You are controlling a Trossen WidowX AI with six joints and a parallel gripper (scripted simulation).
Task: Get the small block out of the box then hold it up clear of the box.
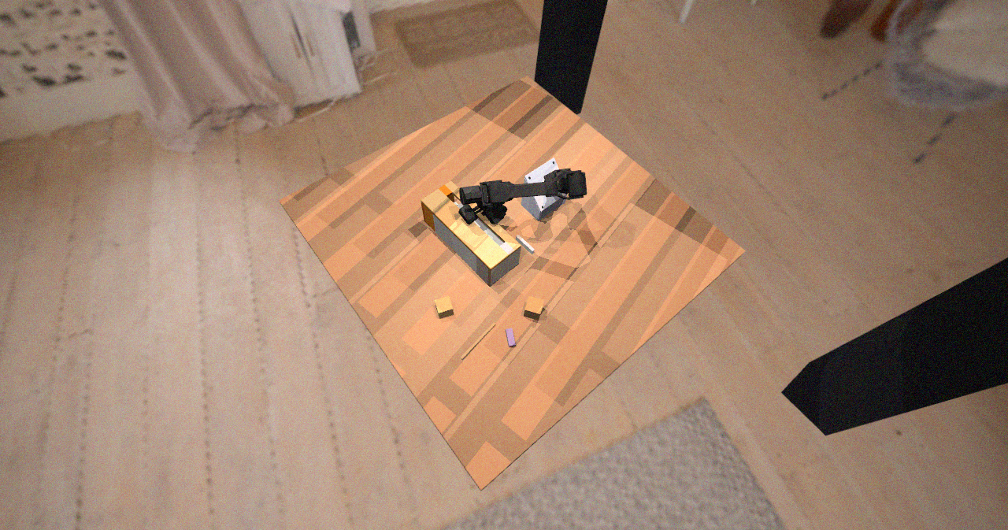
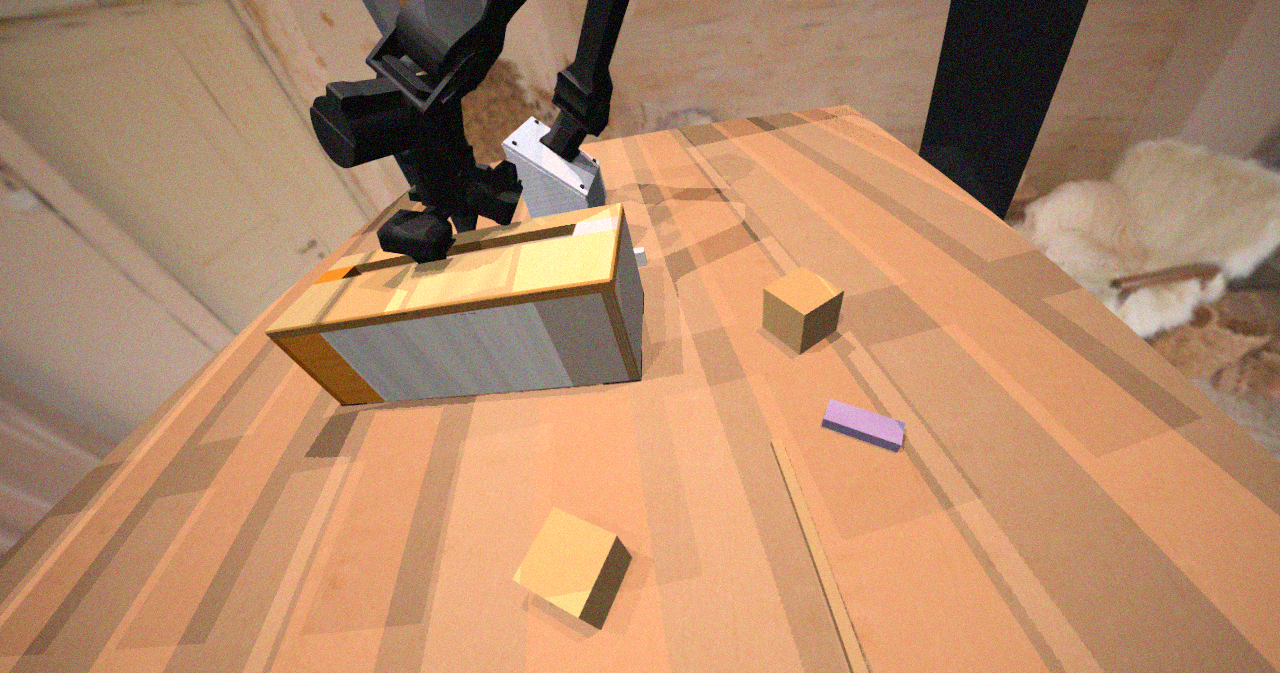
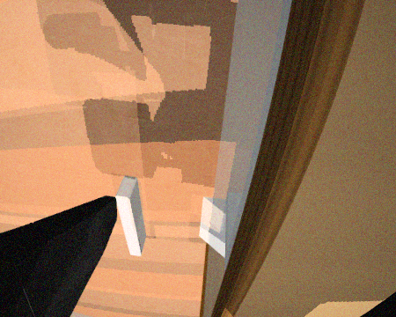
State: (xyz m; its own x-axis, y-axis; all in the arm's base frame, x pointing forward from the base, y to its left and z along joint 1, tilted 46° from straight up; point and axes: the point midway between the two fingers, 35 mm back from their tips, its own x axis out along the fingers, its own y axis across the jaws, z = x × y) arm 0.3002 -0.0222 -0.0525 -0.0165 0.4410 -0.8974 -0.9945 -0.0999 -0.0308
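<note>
The long box lies 30 mm ahead of my gripper tip, 40 mm to the left of it and 30 mm below it. From my gripper tip the other things lie so: thin stick 270 mm ahead, 380 mm to the left, 80 mm below; purple slab 180 mm ahead, 440 mm to the left, 80 mm below.
</note>
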